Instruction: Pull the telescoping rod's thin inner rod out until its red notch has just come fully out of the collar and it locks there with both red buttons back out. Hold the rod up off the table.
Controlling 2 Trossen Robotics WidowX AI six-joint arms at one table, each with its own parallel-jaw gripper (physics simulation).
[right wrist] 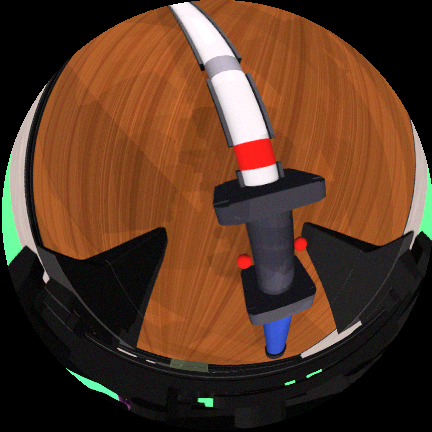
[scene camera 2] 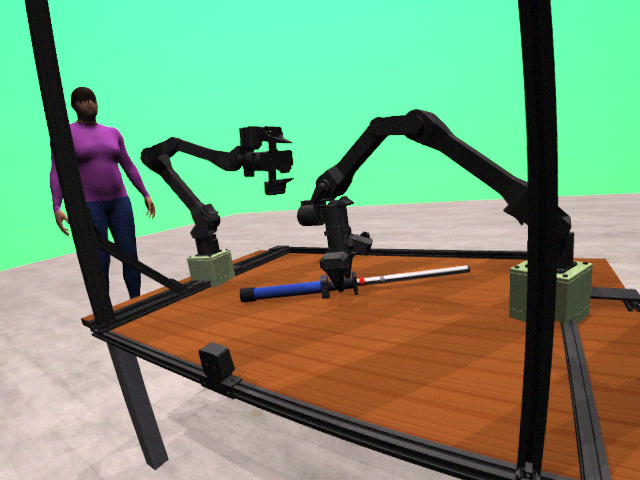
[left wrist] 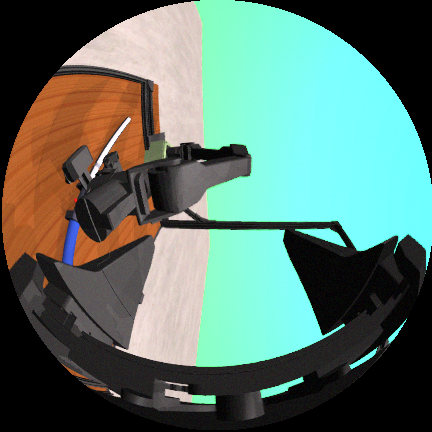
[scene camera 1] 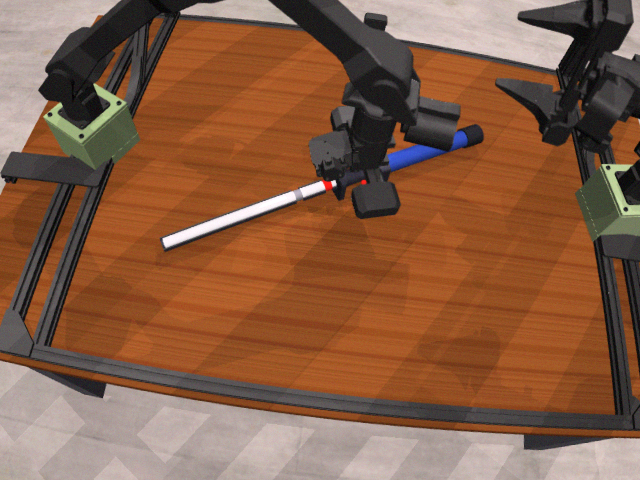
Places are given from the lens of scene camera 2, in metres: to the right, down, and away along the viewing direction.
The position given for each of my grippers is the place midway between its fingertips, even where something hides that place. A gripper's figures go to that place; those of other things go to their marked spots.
my left gripper [scene camera 2: 292,160]: -0.07, -0.21, 0.86
my right gripper [scene camera 2: 344,285]: 0.06, 0.12, 0.84
thin silver inner rod [scene camera 2: 463,269]: 0.35, 0.07, 0.80
